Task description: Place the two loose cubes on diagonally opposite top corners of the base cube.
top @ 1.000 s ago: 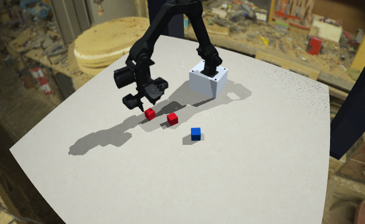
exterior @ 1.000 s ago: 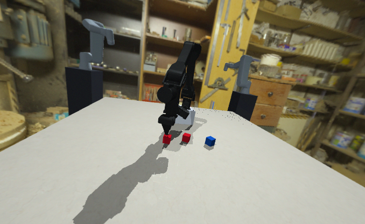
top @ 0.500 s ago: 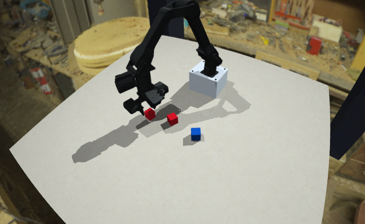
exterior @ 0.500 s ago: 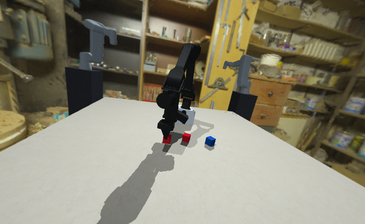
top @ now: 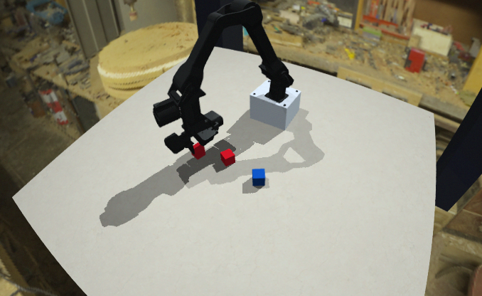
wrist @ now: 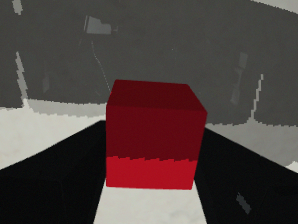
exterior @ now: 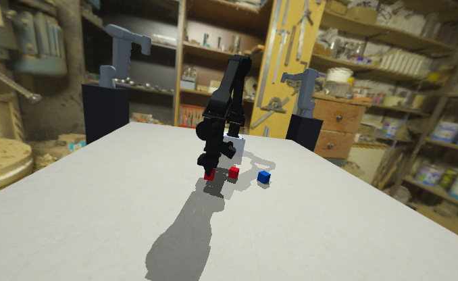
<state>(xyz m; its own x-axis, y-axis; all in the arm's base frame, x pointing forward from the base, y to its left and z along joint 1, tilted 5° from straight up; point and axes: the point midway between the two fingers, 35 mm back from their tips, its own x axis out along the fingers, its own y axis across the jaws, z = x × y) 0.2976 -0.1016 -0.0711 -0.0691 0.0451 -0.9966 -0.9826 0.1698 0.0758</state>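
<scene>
My gripper tip is 22 cm to the right of the blue cube and 2 cm past it.
</scene>
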